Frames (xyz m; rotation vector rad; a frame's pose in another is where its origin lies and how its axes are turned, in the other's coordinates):
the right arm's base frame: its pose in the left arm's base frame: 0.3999 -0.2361 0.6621 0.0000 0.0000 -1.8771
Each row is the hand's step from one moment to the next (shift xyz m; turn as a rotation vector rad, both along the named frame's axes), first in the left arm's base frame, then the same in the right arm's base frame.
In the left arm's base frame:
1: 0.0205 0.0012 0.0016 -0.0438 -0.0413 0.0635
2: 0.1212 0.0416 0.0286 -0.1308 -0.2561 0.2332
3: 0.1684 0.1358 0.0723 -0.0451 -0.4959 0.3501
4: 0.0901 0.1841 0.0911 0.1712 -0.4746 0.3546
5: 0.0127 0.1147 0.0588 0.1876 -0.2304 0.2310
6: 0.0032 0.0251 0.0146 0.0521 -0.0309 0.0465
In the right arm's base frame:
1: -0.0073 0.0192 0.0016 0.0526 -0.0293 0.0635
2: -0.0762 0.1030 0.0286 0.2836 -0.0475 0.2332
3: -0.1803 0.1196 0.0723 0.4864 0.1065 0.3501
4: -0.2027 0.0304 0.0911 0.4009 0.3063 0.3546
5: -0.1132 -0.0225 0.0588 0.1631 0.2483 0.2310
6: -0.0249 -0.0045 0.0146 0.0138 0.0590 0.0465

